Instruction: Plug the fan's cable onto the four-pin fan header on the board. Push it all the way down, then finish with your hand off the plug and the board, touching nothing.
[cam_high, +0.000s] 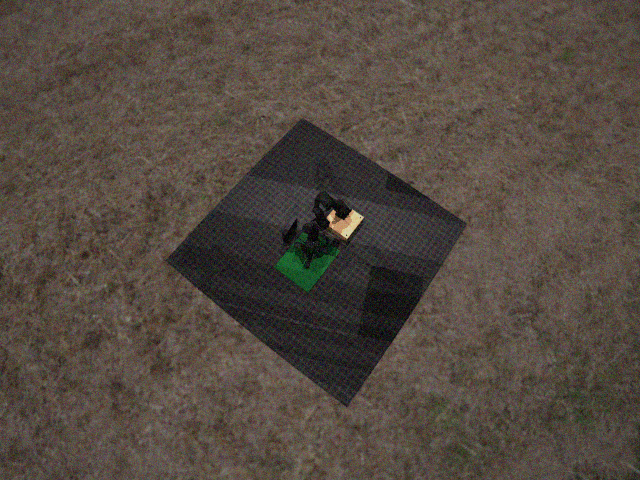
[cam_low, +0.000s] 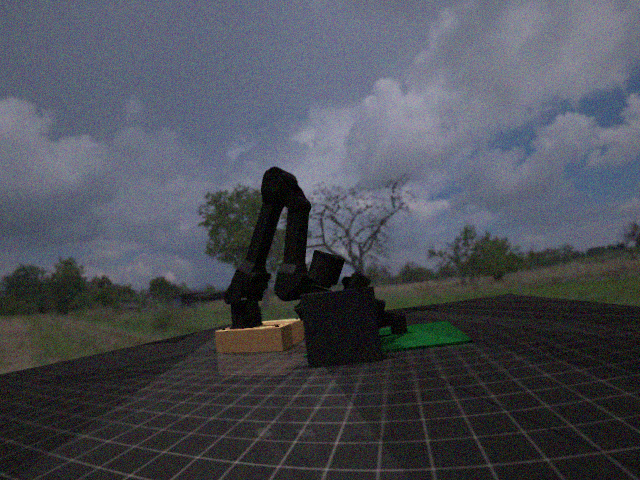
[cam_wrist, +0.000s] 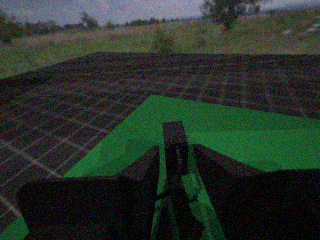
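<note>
Now: the black fan plug 10 mm ahead of my gripper tip and 10 mm below it. The rest, counted from my gripper tip: pale four-pin fan header (100 mm behind, 50 mm to the right, 30 mm below); black fan (100 mm behind, 180 mm to the right, 30 mm above); green board (20 mm behind, 20 mm to the right, 50 mm below).
</note>
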